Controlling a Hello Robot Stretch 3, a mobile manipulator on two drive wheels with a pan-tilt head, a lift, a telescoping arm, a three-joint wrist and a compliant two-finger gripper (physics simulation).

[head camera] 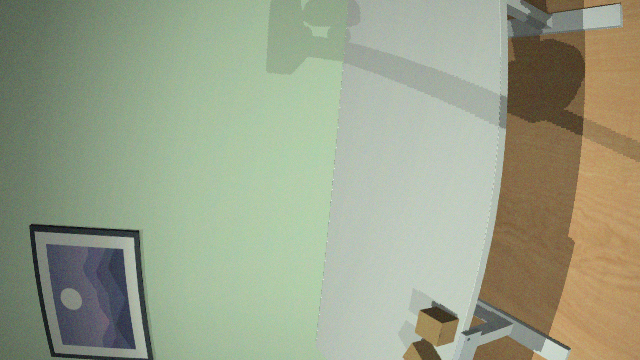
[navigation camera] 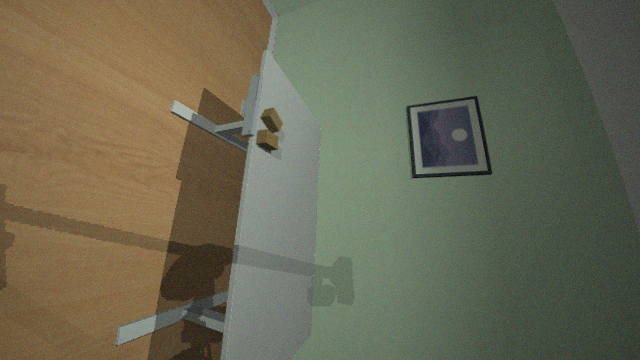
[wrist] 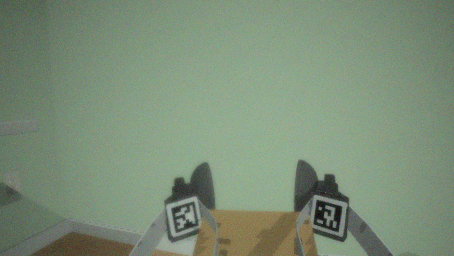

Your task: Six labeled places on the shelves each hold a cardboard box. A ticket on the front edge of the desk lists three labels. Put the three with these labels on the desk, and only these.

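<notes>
A desk (head camera: 421, 134) and a framed picture (head camera: 89, 280) are part of the scene. The navigation camera likewise shows the desk (navigation camera: 269, 302) and the framed picture (navigation camera: 447, 138). The gripper (wrist: 252, 181) is visible too.
</notes>
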